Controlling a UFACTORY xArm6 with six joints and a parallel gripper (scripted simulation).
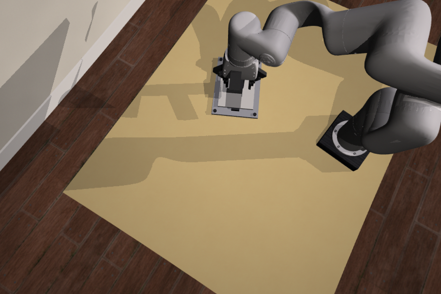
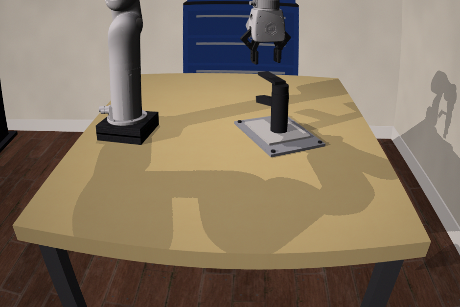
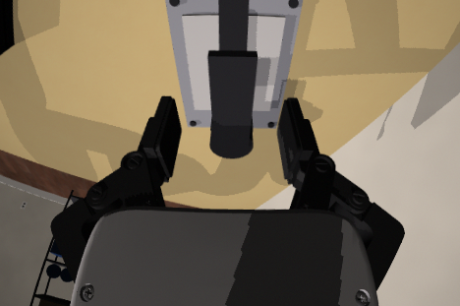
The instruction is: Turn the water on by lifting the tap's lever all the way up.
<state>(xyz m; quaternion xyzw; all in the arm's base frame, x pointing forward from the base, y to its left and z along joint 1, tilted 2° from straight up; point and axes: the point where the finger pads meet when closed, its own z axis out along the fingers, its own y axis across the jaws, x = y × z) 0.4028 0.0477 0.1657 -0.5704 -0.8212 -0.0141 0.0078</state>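
Now: the black lever 60 mm below my hand, 50 mm to the right of it and 20 mm ahead of it.
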